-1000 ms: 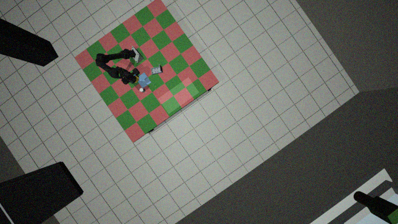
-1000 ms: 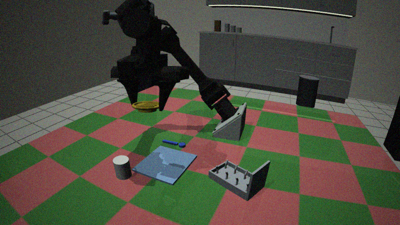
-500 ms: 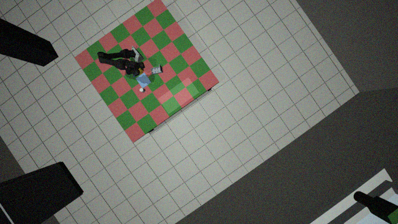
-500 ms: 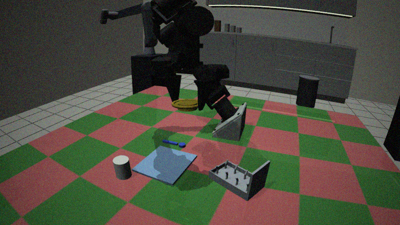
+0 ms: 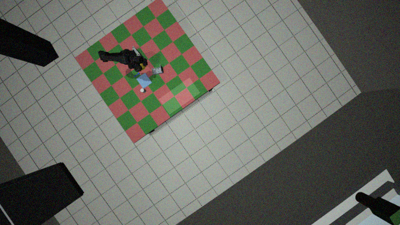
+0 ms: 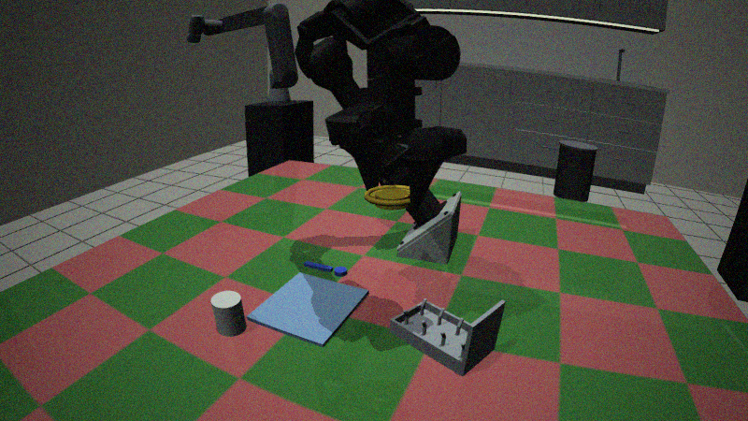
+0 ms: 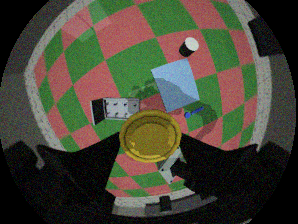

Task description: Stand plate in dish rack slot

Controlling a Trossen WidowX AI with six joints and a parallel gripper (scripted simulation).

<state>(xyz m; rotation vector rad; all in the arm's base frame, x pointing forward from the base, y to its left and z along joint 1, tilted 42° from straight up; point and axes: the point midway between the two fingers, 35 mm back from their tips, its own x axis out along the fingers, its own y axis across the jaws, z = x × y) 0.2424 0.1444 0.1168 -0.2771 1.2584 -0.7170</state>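
The grey dish rack lies 15 cm below my gripper tip, 9 cm to the left of it and 3 cm ahead of it. From my gripper tip the other things lie so: light blue mat (17 cm below, 11 cm to the right, 4 cm ahead); blue spoon (17 cm below, 15 cm to the right, 7 cm behind); yellow plate (1 cm above).
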